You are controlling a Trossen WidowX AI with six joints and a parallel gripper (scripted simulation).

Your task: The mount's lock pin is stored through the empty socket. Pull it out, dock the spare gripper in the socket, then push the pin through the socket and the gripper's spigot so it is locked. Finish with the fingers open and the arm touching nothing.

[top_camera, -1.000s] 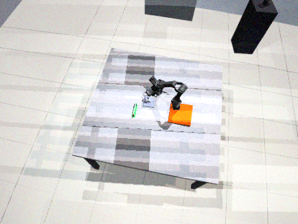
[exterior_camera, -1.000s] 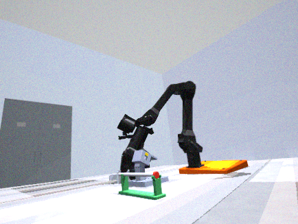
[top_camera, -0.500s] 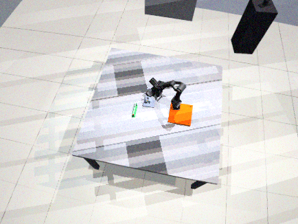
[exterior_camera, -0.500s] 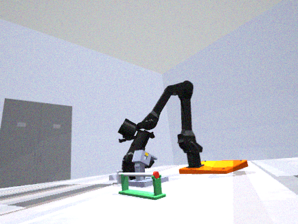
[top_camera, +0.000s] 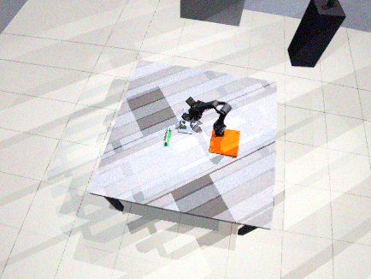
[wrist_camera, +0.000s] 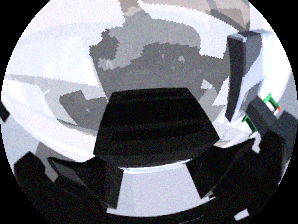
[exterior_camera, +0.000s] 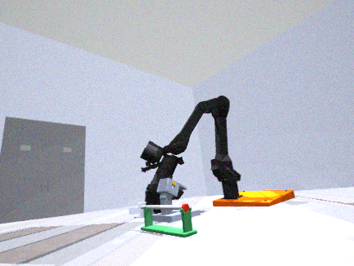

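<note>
My gripper tip is 20 mm short of the grey mount, 140 mm to the right of it and 40 mm below it. The rest, counted from my gripper tip: green rack: 150 mm ahead, 230 mm to the left, 20 mm above; spare gripper: 10 mm above.
</note>
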